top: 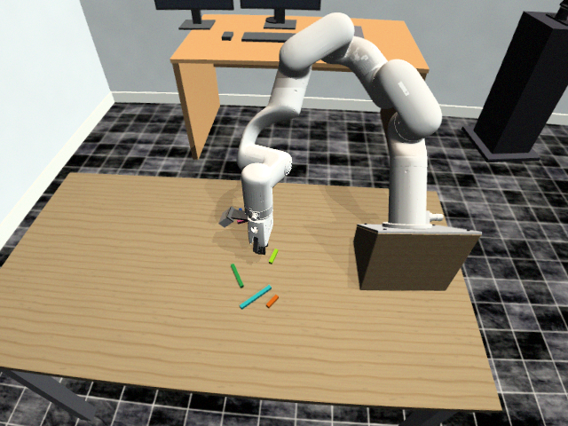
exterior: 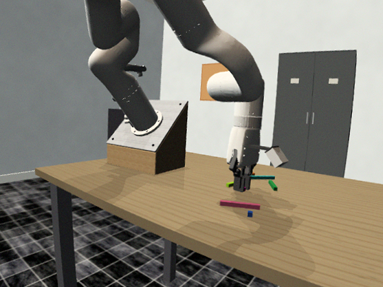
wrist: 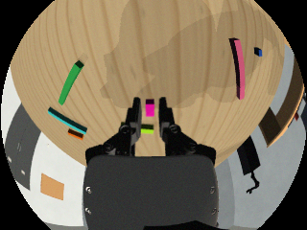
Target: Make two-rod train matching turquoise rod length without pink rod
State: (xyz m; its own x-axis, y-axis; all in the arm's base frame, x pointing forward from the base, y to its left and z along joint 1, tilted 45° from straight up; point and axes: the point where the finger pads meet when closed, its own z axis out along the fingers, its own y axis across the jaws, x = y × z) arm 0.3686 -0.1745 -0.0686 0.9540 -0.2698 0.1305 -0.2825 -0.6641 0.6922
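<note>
My gripper is now 2 cm above the magenta rod. Round my hand: lime rod 3 cm behind, 3 cm to the left, 2 cm below; pink rod 3 cm ahead, 12 cm to the right, 2 cm below; green rod 7 cm ahead, 9 cm to the left, 2 cm below.
</note>
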